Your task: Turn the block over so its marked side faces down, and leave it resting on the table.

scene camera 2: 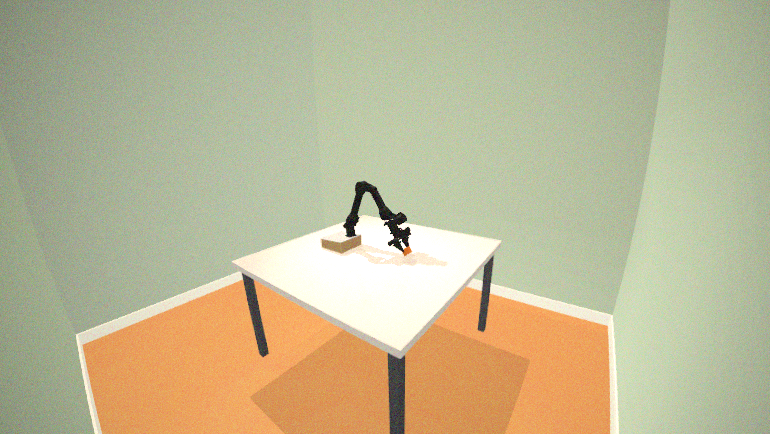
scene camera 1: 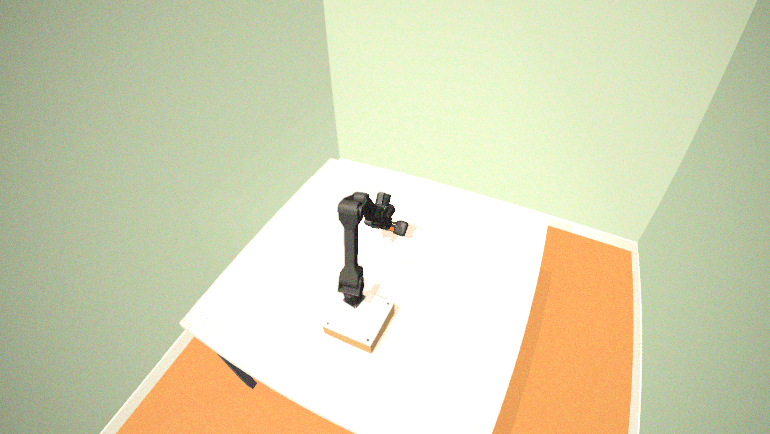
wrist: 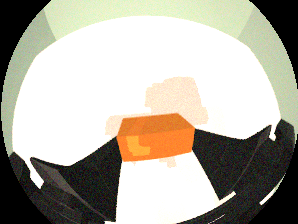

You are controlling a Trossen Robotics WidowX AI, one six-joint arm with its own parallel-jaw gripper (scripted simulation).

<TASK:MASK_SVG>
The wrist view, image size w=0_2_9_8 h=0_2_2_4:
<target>gripper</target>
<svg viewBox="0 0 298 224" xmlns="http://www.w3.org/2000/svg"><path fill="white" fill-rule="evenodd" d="M117 222L118 185L122 164L117 136L69 167L48 163L39 157L31 157L29 161L40 179L44 180L40 189L33 183L27 163L15 151L8 156L24 192L52 224ZM294 125L279 119L274 132L275 140L271 140L270 137L271 124L243 140L194 129L192 151L202 171L208 176L214 193L220 198L218 201L229 196L231 192L235 194L217 208L177 224L249 224L273 196L267 198L262 205L259 202L269 196L283 175L286 175L295 148Z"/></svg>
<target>orange block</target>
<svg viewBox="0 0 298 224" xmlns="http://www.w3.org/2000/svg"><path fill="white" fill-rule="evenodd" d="M196 127L192 127L192 124L186 121L185 117L181 116L180 113L160 116L124 117L117 133L121 159L128 163L128 161L144 161L185 155L185 153L192 152L194 129Z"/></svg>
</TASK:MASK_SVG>
